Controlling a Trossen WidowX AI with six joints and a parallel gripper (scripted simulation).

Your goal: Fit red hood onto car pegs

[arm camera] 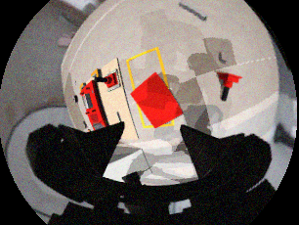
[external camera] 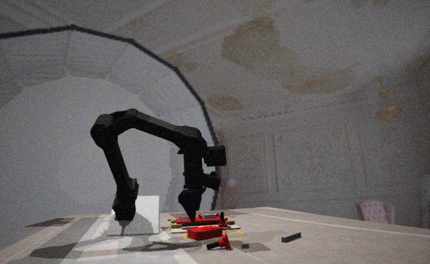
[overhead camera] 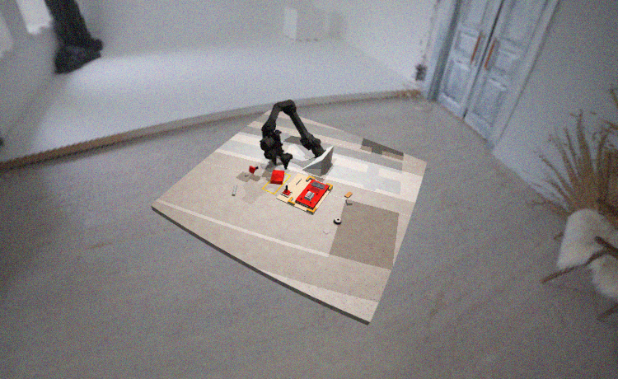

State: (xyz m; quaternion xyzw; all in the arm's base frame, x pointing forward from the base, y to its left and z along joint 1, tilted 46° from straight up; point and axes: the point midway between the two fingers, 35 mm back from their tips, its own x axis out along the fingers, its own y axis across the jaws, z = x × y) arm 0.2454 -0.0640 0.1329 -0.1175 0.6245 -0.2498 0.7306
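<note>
The red hood is 3 cm ahead of my gripper tip and 5 cm below it. The rest, counted from my gripper tip: black-and-white wheel (13 cm ahead, 44 cm to the left, 6 cm below); grey engine block (8 cm ahead, 24 cm to the left, 4 cm below).
</note>
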